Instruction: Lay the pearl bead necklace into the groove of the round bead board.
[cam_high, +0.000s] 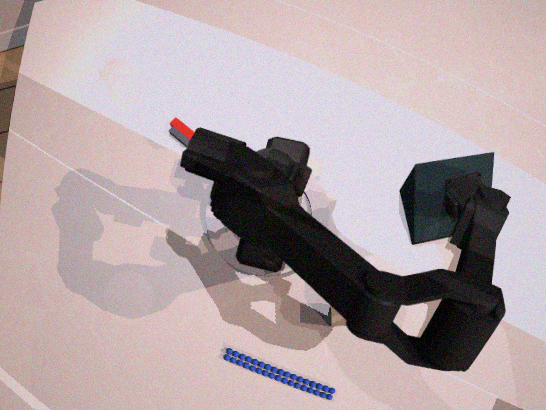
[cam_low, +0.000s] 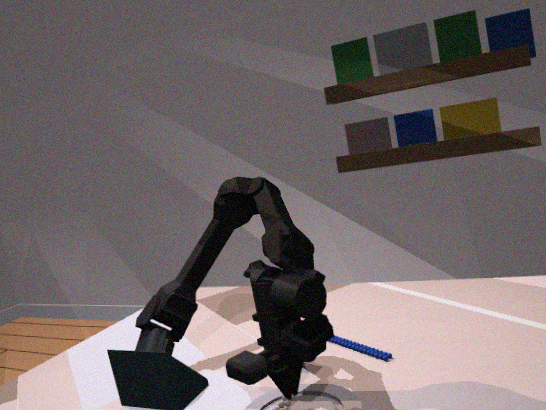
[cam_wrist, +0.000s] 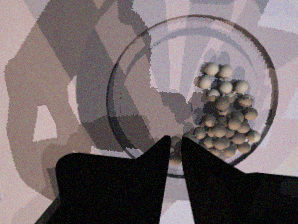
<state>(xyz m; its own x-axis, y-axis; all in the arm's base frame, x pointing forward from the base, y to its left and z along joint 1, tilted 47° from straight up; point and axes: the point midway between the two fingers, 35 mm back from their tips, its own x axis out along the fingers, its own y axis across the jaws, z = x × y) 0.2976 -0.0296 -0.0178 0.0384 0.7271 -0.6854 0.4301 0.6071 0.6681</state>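
Right now the round bead board is 20 mm to the right of my gripper tip, 20 mm below it and 10 mm ahead of it. The rest, counted from my gripper tip: small beige cube 170 mm to the left, 60 mm behind, 10 mm below; grey block 180 mm to the right, 120 mm ahead, 30 mm below.
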